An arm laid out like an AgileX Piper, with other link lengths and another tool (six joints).
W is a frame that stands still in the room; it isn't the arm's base.
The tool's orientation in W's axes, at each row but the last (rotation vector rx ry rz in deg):
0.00, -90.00, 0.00
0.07, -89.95, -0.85
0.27, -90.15, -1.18
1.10, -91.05, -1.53
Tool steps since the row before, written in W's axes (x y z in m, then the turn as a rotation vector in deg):
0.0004, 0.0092, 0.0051, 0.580, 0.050, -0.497
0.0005, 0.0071, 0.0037, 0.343, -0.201, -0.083
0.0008, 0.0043, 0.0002, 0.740, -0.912, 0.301
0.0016, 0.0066, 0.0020, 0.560, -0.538, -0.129
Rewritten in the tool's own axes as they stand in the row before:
0.0051, 0.0092, -0.0004, -0.497, 0.050, -0.580
0.0036, 0.0071, -0.0004, -0.081, -0.199, -0.345
0.0001, 0.0043, -0.0008, 0.314, -0.900, -0.750
0.0018, 0.0067, -0.0016, -0.124, -0.539, -0.560

